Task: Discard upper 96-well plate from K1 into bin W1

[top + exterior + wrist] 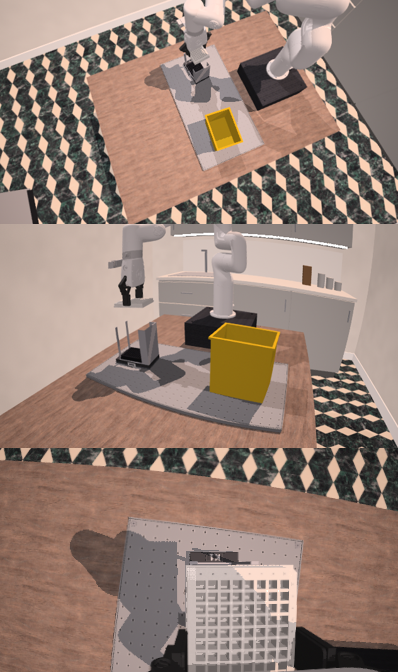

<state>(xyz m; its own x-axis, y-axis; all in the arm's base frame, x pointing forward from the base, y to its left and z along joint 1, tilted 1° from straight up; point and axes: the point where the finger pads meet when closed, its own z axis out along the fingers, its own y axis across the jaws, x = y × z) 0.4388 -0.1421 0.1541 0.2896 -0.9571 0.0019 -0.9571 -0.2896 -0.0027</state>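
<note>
My gripper is now 40 mm past the yellow plastics bin, 410 mm to the right of it and 160 mm above it. The rest, counted from my hand: thin post 60 mm ahead, 50 mm to the right, 160 mm below; white 96-well plate 10 mm below; grey side wall 20 mm behind, 60 mm to the left, 160 mm below.
</note>
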